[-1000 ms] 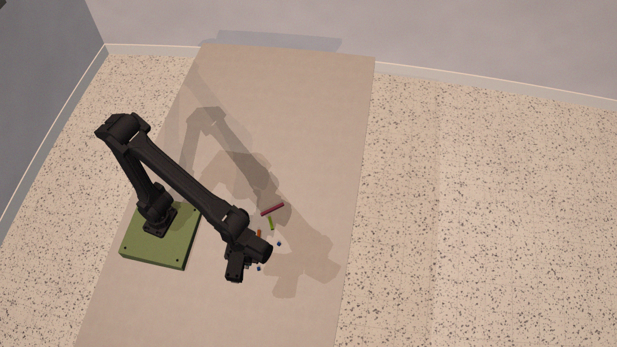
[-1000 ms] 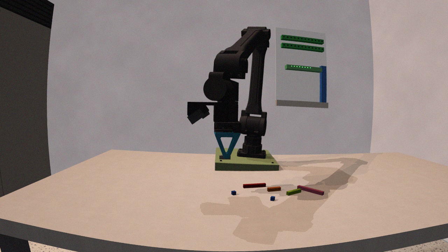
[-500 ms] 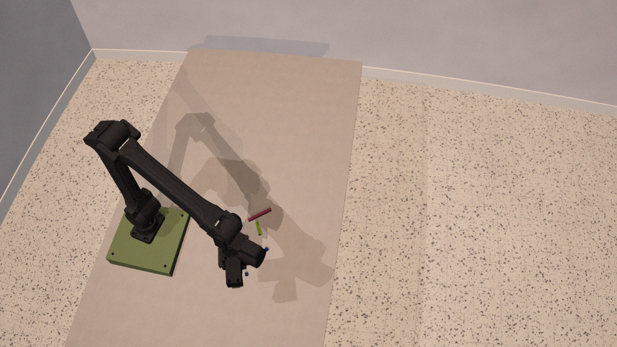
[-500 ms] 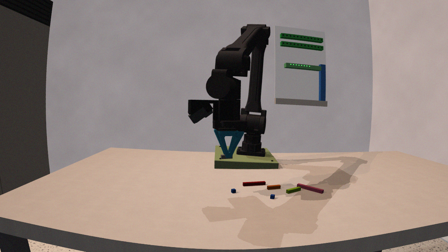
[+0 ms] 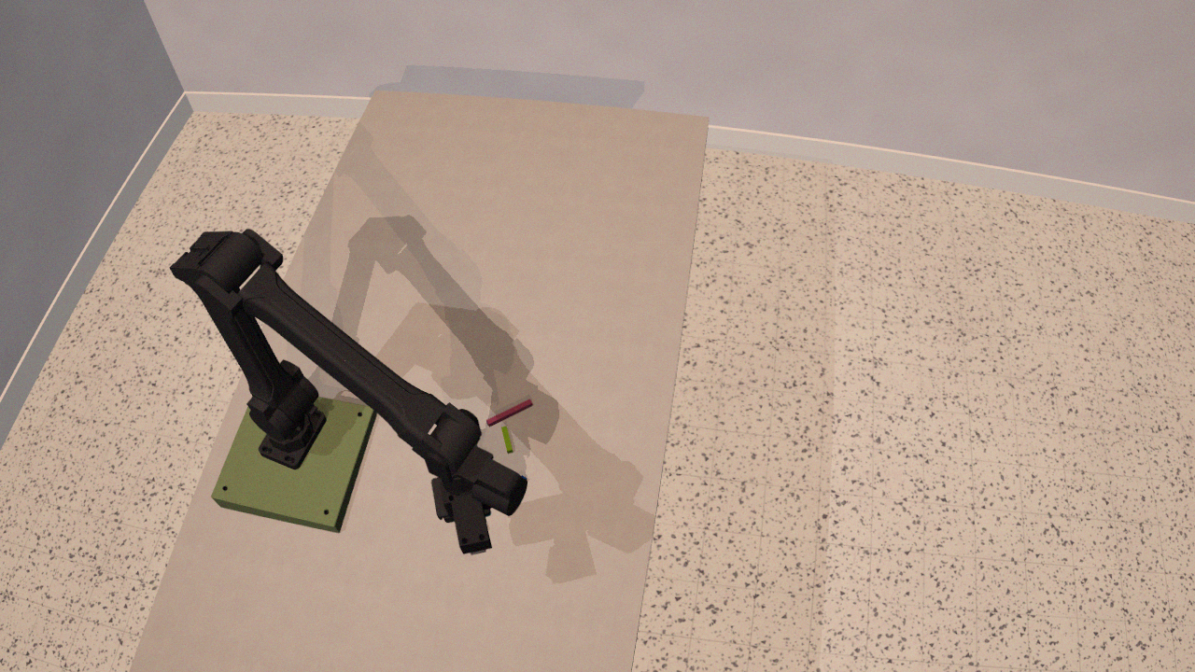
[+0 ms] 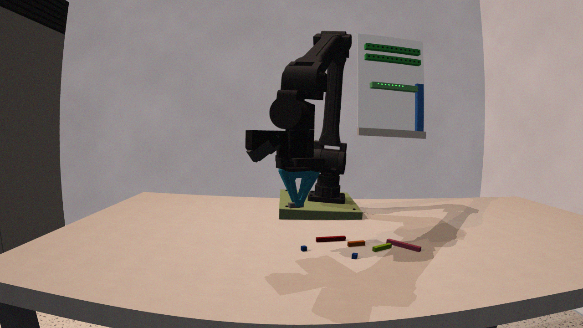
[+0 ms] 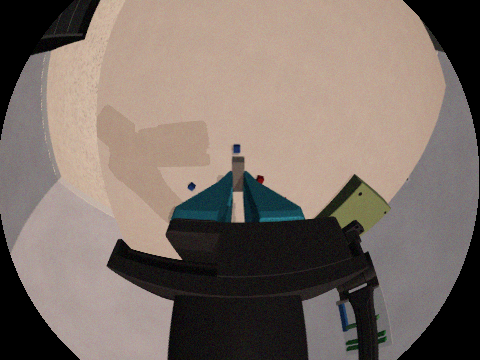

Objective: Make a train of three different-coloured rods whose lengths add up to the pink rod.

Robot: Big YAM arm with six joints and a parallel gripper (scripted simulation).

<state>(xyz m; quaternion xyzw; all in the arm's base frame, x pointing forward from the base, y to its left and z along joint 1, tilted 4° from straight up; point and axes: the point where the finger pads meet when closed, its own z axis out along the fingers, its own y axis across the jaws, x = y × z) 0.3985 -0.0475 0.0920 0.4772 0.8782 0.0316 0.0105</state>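
Right now the lime rod is 3 cm behind my hand, 19 cm to the left of it and 10 cm below it. Also, from my hand: red rod: 8 cm behind, 7 cm to the left, 10 cm below; then orange rod: 6 cm behind, 13 cm to the left, 10 cm below; then grey rod: 1 cm below.
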